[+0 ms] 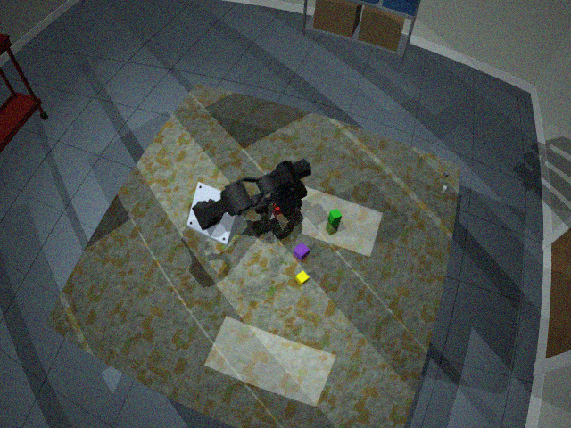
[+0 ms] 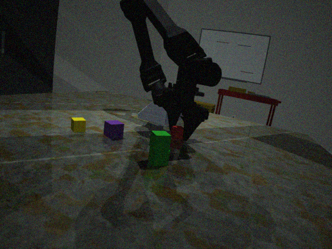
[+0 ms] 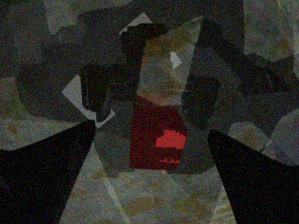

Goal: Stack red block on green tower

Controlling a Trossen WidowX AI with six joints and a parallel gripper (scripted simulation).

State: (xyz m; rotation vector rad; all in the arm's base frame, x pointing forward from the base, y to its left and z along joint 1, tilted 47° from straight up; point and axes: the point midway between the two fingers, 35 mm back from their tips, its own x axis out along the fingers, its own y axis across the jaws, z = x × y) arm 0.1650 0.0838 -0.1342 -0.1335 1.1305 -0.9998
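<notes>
Now: the green block 19 cm ahead of my gripper tip, 5 cm to the left of it and 4 cm above it. Also, from my gripper tip: purple cube: 15 cm ahead, 11 cm to the right, 1 cm above; then red block: 1 cm above; then yellow cube: 20 cm to the right, 20 cm ahead, 1 cm above.
</notes>
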